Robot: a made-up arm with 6 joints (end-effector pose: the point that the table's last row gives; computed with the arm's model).
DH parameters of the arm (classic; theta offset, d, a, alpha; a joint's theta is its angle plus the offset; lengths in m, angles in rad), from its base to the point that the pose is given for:
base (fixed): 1.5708 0.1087 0 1.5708
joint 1: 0 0.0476 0.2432 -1.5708
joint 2: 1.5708 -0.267 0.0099 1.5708
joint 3: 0 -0.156 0.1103 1.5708
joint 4: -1.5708 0.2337 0 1.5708
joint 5: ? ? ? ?
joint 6: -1.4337 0 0.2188 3.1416
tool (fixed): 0.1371 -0.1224 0 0
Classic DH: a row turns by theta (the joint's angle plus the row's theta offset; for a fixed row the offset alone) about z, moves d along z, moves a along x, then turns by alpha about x.
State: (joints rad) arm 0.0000 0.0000 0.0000 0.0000 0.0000 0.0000
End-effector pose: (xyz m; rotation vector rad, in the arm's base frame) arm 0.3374 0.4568 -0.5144 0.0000 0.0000 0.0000
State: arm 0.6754 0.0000 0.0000 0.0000 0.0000 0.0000
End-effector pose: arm 0.3374 0.7461 -0.0920 0.6754 0.0000 0.0000
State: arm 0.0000 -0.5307 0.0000 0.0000 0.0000 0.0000
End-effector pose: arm 0.4057 0.2807 -0.5144 0.0000 0.0000 -0.5307
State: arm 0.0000 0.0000 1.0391 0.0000 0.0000 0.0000
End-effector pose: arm -0.1173 0.4568 -0.5972 0.0000 1.0391 0.0000
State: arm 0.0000 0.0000 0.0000 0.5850 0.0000 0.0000
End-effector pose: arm 0.4734 0.1689 -0.5144 0.0000 0.0000 -0.5850
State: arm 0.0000 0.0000 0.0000 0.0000 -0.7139 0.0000
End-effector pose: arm 0.3374 0.2864 -0.7265 -0.7139 0.0000 0.0000
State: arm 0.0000 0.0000 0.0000 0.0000 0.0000 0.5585
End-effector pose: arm 0.2887 0.3465 -0.5144 0.0000 0.0000 -0.5585
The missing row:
joint 5: 0 0.1933 -0.3995 -1.5708
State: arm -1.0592 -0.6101 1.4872 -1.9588 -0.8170 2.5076
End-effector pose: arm -0.5236 0.1117 -0.2887 -0.5789 0.0018 -1.5387
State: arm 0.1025 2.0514 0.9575 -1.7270 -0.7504 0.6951
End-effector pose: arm 0.1553 -0.2869 -0.2624 -0.0163 0.2047 3.0235
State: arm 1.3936 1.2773 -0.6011 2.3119 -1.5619 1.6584
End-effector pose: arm 0.2161 0.8007 0.1429 -0.4750 1.1226 -1.4272
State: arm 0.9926 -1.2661 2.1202 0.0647 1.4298 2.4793
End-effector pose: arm 0.0739 0.2677 0.1456 1.0233 -1.6972 -0.3864
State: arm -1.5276 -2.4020 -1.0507 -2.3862 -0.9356 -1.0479
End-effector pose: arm -0.3202 -1.0909 0.0090 -1.9436 2.3703 -0.3562
